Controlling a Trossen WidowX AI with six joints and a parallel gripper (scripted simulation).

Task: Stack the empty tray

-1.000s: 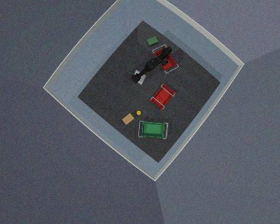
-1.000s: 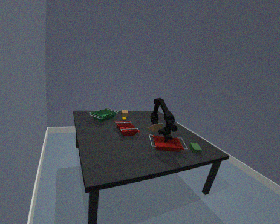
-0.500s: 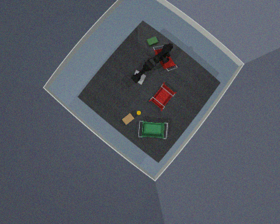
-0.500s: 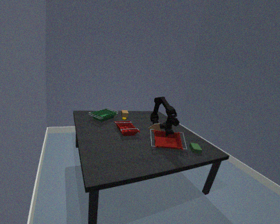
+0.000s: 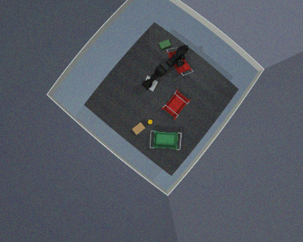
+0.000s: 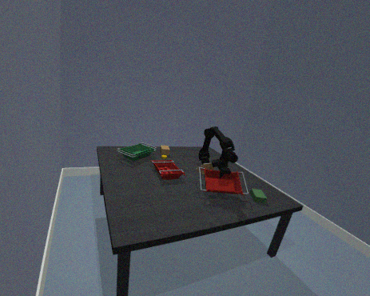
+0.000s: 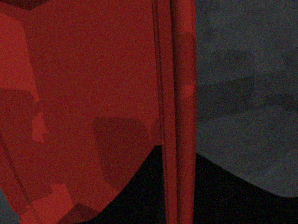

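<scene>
Right now the red tray is 60 mm to the left of my gripper tip and 40 mm ahead of it. Round my gripper tip: green block: 210 mm to the left, 210 mm behind, 80 mm below; then tan block: 770 mm to the right, 70 mm below, 10 mm behind; then yellow piece: 650 mm to the right, 90 mm below, 70 mm ahead.
</scene>
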